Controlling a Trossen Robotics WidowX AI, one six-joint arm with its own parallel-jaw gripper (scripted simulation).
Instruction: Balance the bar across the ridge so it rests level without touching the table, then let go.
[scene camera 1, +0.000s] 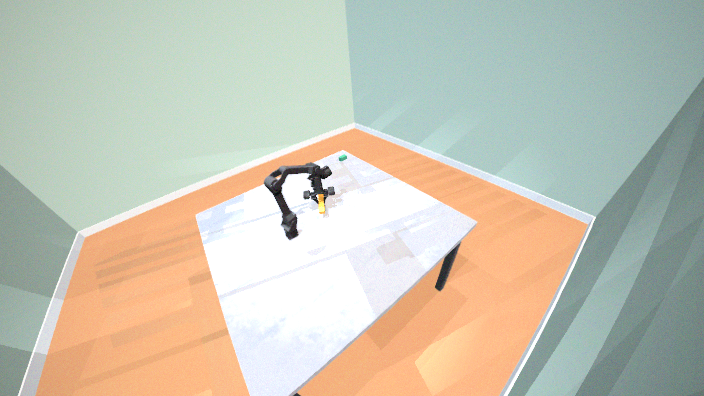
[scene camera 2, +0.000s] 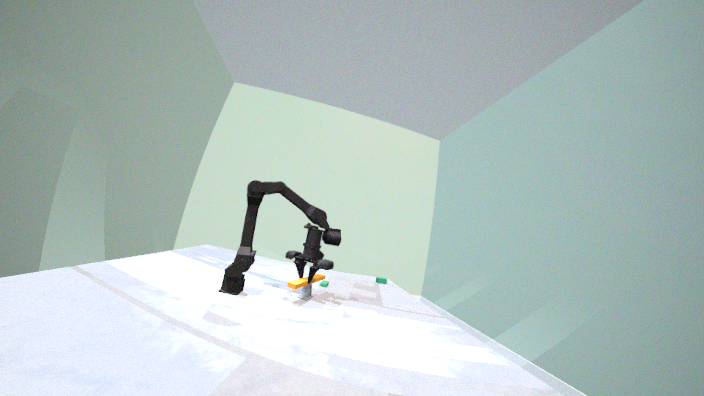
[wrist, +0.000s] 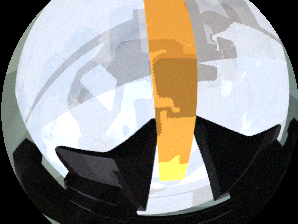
Observation:
In view: my gripper (scene camera 2: 304, 282).
My gripper is seen too in the wrist view (wrist: 174, 121).

